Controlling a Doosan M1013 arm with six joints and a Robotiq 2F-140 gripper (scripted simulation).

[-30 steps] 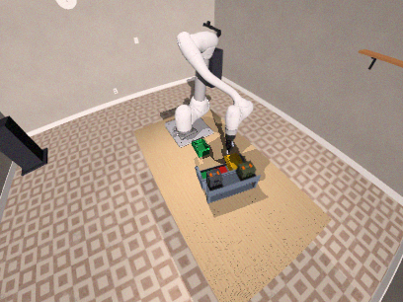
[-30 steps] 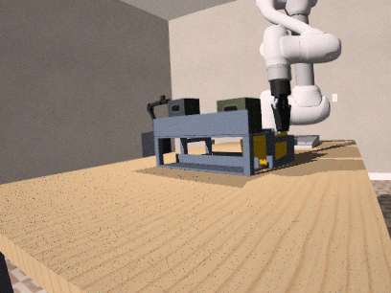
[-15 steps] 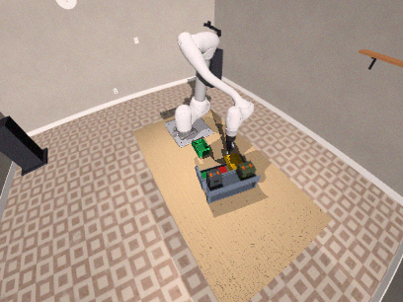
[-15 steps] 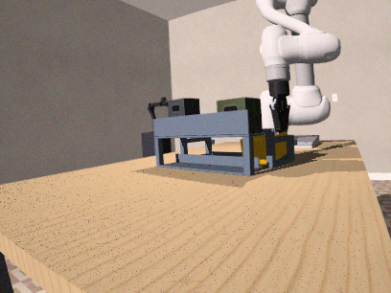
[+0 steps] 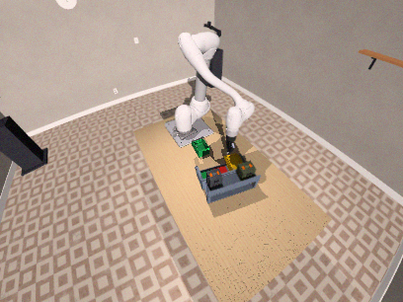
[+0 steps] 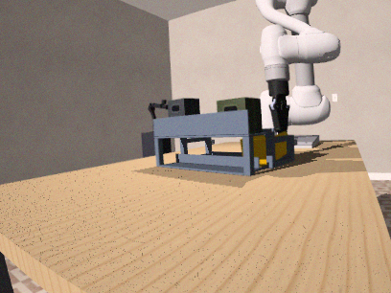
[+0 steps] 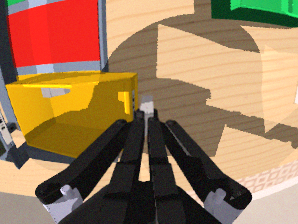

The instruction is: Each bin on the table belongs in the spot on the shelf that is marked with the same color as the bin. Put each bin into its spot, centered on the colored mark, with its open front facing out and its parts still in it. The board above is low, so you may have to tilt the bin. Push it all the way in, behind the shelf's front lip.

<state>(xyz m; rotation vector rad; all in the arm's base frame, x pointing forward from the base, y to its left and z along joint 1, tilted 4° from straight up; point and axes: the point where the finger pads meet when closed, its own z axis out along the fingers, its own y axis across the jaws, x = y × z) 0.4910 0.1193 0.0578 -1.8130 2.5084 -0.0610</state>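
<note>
The yellow bin is 100 mm ahead of my hand and 30 mm to the right of it. Also, from my hand: dark box: 300 mm to the right, 170 mm ahead, 100 mm above; green bin: 220 mm behind, 130 mm to the right, 20 mm below.
</note>
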